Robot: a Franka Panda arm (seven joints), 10 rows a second.
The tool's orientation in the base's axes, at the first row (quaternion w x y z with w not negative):
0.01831, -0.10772, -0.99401, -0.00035
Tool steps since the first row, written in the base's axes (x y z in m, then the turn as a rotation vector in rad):
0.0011, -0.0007, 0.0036, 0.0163, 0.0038, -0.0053
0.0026, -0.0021, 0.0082, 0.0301, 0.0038, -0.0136
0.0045, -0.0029, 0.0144, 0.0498, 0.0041, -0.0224
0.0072, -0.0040, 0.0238, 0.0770, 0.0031, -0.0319
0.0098, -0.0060, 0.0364, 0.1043, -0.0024, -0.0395
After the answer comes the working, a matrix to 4 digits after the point.
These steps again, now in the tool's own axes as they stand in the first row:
-0.0011, -0.0005, -0.0036, -0.0153, 0.0072, 0.0047
-0.0027, -0.0015, -0.0083, -0.0291, 0.0102, 0.0125
-0.0045, -0.0019, -0.0146, -0.0485, 0.0147, 0.0206
-0.0070, -0.0024, -0.0241, -0.0757, 0.0196, 0.0291
-0.0095, -0.0039, -0.0368, -0.1038, 0.0201, 0.0357

The tool's axes in the first row as the columns of a matrix, in the base's axes (rounded; the answer above uses it unrounded):
-0.9761, 0.2142, -0.0363
0.2141, 0.9768, 0.0046
0.0365, -0.0032, -0.9993

